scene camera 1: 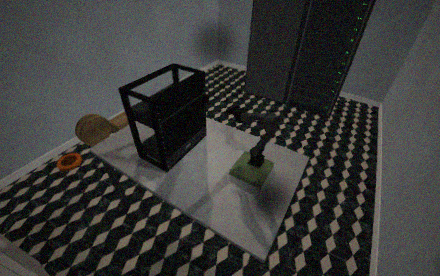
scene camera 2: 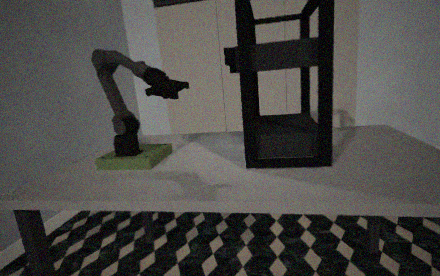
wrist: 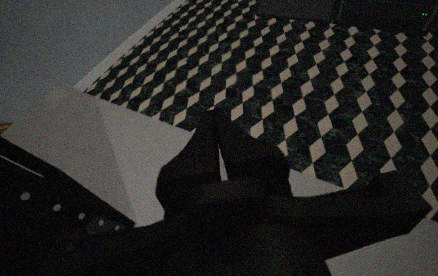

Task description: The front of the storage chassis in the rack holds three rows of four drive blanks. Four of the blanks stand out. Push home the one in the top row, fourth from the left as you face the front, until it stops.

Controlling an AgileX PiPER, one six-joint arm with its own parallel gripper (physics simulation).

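Observation:
The storage chassis [scene camera 1: 182, 100] [scene camera 2: 287, 54] is a dark box held in the upper part of the black rack [scene camera 1: 161, 145] [scene camera 2: 248, 100]. In scene camera 2, dark blanks [scene camera 2: 231, 59] stand out past the front post on the arm's side; single blanks and their rows cannot be told apart. My gripper [scene camera 1: 237, 114] [scene camera 2: 186, 85] [wrist: 214, 121] is shut and empty, its fingertips together. It hangs in the air in front of the rack, apart from it and a little lower than the blanks. In the wrist view, a dark edge with pale round spots shows at lower left; the blanks cannot be made out.
The arm stands on a green base [scene camera 1: 250, 169] [scene camera 2: 135, 159] on the pale table [scene camera 1: 200, 197] [scene camera 2: 215, 195]. A brown round object [scene camera 1: 93, 129] and an orange ring [scene camera 1: 59, 162] show left of the rack. A tall dark cabinet [scene camera 1: 275, 50] with green lights stands behind.

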